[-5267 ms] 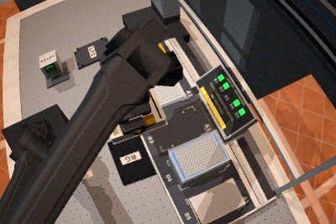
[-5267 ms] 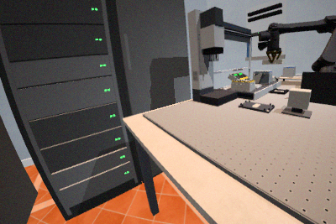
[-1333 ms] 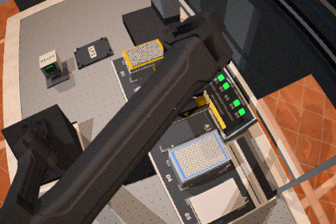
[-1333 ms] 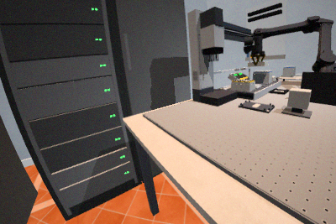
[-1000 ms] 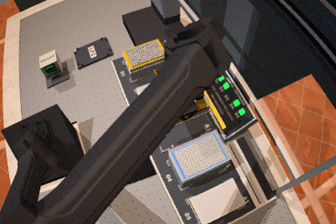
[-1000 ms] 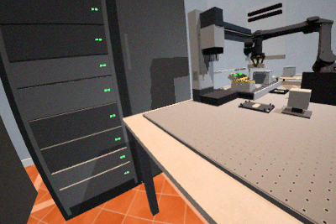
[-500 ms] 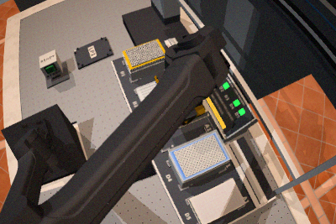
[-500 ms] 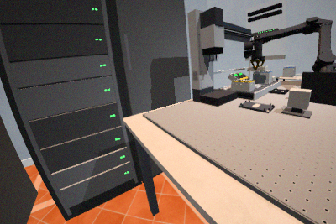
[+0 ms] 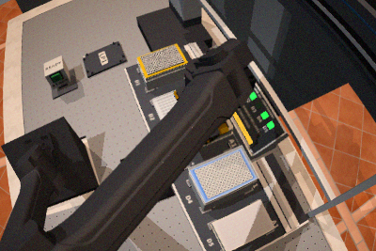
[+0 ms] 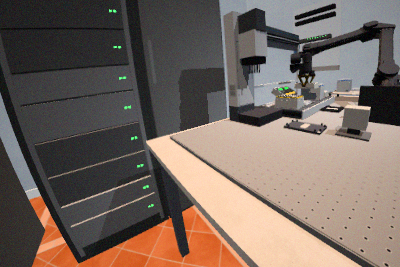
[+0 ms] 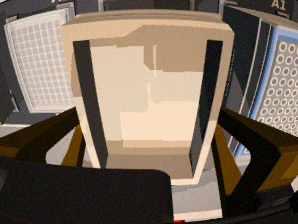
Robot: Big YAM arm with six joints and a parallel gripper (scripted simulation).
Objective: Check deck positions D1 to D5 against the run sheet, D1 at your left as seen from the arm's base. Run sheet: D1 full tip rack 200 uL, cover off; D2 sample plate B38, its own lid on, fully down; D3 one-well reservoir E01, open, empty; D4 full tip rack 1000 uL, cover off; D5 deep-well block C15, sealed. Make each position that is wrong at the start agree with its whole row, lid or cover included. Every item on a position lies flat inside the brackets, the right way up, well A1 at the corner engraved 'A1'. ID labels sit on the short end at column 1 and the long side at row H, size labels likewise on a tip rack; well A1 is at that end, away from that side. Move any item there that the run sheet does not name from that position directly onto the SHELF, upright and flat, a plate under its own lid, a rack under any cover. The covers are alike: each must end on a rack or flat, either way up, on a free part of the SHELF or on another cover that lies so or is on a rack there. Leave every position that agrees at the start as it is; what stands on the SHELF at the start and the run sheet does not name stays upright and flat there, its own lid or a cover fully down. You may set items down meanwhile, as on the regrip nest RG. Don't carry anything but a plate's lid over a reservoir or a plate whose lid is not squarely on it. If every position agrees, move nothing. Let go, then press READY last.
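The blue-framed tip rack is 120 mm to the right of my hand, 40 mm below it and 20 mm ahead of it. Also, from my hand: one-well reservoir: 10 mm below; then sealed block: 250 mm to the right, 90 mm below, 20 mm ahead; then black regrip nest: 160 mm behind, 150 mm below, 30 mm to the right.
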